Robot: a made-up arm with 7 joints. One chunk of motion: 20 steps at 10 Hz.
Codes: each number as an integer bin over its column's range. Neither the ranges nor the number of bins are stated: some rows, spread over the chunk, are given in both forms.
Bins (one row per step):
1: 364 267 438 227 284 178
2: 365 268 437 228 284 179
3: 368 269 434 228 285 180
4: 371 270 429 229 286 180
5: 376 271 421 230 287 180
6: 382 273 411 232 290 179
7: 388 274 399 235 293 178
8: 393 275 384 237 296 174
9: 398 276 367 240 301 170
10: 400 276 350 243 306 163
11: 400 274 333 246 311 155
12: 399 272 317 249 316 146
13: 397 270 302 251 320 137
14: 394 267 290 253 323 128
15: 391 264 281 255 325 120
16: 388 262 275 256 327 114
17: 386 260 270 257 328 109
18: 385 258 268 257 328 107
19: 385 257 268 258 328 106
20: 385 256 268 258 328 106
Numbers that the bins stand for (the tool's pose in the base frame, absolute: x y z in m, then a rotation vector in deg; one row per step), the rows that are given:
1: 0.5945 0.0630 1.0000 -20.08 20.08 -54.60
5: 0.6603 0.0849 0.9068 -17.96 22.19 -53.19
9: 0.7808 0.1123 0.6110 -10.92 32.05 -60.23
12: 0.7863 0.0904 0.3370 -4.58 42.62 -77.14
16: 0.7260 0.0356 0.1068 0.35 50.37 -99.69
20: 0.7096 0.0027 0.0685 1.76 51.08 -105.32
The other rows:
2: 0.6000 0.0685 0.9945 -19.37 20.08 -53.89
3: 0.6164 0.0740 0.9781 -19.37 20.78 -53.19
4: 0.6329 0.0795 0.9507 -18.67 21.49 -53.19
6: 0.6932 0.0959 0.8521 -16.56 24.31 -53.89
7: 0.7260 0.1014 0.7863 -14.44 26.42 -54.60
8: 0.7534 0.1068 0.7041 -13.03 28.53 -57.42
10: 0.7918 0.1123 0.5178 -8.81 35.58 -65.17
11: 0.7918 0.1014 0.4247 -6.69 39.10 -70.80
13: 0.7753 0.0795 0.2548 -3.17 45.44 -83.48
14: 0.7589 0.0630 0.1890 -1.76 47.55 -89.82
15: 0.7425 0.0466 0.1397 -0.35 48.96 -95.46
17: 0.7151 0.0247 0.0795 1.06 51.08 -103.21
18: 0.7096 0.0137 0.0685 1.06 51.08 -104.62
19: 0.7096 0.0082 0.0685 1.76 51.08 -105.32

